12 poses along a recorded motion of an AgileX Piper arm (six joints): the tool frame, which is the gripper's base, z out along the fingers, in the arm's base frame.
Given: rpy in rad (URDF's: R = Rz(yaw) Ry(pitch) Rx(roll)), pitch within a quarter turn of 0, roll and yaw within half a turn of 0; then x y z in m.
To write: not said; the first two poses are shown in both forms.
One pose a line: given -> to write
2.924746 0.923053 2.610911 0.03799 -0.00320 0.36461 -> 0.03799 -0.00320 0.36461 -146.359 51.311 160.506
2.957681 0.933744 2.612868 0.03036 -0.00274 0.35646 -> 0.03036 -0.00274 0.35646 -144.305 50.772 157.624
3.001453 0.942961 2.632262 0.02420 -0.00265 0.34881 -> 0.02420 -0.00265 0.34881 -143.167 50.153 155.197
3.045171 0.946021 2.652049 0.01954 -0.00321 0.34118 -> 0.01954 -0.00321 0.34118 -142.290 49.268 153.155
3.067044 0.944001 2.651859 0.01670 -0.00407 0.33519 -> 0.01670 -0.00407 0.33519 -141.221 48.397 151.758
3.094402 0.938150 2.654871 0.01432 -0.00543 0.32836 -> 0.01432 -0.00543 0.32836 -140.319 47.230 150.431
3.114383 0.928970 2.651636 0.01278 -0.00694 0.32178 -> 0.01278 -0.00694 0.32178 -139.498 45.998 149.479
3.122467 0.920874 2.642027 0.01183 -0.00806 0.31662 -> 0.01183 -0.00806 0.31662 -138.764 45.062 148.931
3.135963 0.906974 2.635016 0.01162 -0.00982 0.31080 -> 0.01162 -0.00982 0.31080 -138.224 43.745 148.523
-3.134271 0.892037 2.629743 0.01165 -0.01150 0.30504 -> 0.01165 -0.01150 0.30504 -137.891 42.454 148.309
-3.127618 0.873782 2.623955 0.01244 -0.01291 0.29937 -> 0.01244 -0.01291 0.29937 -137.897 41.249 148.618
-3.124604 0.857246 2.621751 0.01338 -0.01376 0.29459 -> 0.01338 -0.01376 0.29459 -138.205 40.364 149.192
